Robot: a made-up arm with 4 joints.
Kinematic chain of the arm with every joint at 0, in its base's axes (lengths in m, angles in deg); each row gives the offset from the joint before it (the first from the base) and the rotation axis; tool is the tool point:
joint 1: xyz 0 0 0.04 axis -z
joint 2: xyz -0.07 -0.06 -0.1 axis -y
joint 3: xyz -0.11 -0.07 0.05 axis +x
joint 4: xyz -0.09 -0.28 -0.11 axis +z
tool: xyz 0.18 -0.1 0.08
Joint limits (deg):
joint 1: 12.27..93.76
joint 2: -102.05..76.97
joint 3: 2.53..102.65
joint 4: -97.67..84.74
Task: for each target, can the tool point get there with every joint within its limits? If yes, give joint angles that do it. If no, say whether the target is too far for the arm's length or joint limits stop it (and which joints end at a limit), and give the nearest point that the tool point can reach.
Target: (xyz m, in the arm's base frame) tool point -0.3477 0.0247 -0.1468
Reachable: yes | joints 66.16 -48.66 38.01 37.58
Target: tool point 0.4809 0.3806 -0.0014
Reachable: no: joint limits stop it (at a limit: joint 1, joint 3) | nearest point 0.0325 0.4757 0.0098 | short by 0.459 m
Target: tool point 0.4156 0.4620 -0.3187
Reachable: no: joint limits stop it (at a limit: joint 1, joint 3) | nearest point 0.0363 0.4692 -0.3078 | short by 0.380 m
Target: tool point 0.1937 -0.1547 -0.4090
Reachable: yes | joints 18.96 62.02 91.97 -51.39
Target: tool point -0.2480 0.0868 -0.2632
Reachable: yes | joints 58.98 -34.34 76.80 25.35
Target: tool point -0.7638 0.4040 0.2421
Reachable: no: too far | nearest point -0.5773 0.3054 0.1531 | short by 0.229 m
